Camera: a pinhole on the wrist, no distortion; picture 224 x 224 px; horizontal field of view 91.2 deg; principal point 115.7 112.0 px. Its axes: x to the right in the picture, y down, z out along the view. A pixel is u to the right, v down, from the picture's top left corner.
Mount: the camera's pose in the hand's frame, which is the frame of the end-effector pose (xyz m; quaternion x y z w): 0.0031 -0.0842 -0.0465 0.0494 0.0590 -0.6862 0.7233
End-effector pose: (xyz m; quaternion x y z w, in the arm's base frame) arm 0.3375 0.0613 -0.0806 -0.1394 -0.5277 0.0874 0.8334
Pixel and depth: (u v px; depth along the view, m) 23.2 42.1 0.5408
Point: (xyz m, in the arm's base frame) -0.3211 0.2867 -0.2434
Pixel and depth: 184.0 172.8 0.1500
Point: 0.2989 -0.0834 0.0976
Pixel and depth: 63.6 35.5 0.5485
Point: -0.3133 0.0900 -0.2123
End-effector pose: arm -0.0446 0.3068 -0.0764 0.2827 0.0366 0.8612 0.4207
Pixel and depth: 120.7 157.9 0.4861
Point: 0.1915 0.5017 0.3300
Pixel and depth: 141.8 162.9 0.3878
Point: 0.1853 0.5402 0.2133
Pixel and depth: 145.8 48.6 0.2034
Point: 0.2083 0.3143 -0.0556
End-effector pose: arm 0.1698 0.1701 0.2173 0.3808 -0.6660 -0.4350 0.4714
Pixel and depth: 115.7 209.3 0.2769
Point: -0.1021 -0.0502 0.1463
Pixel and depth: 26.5 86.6 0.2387
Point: -0.0321 0.2941 0.2251
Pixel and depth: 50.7 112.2 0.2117
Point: -0.0056 0.2119 0.1922
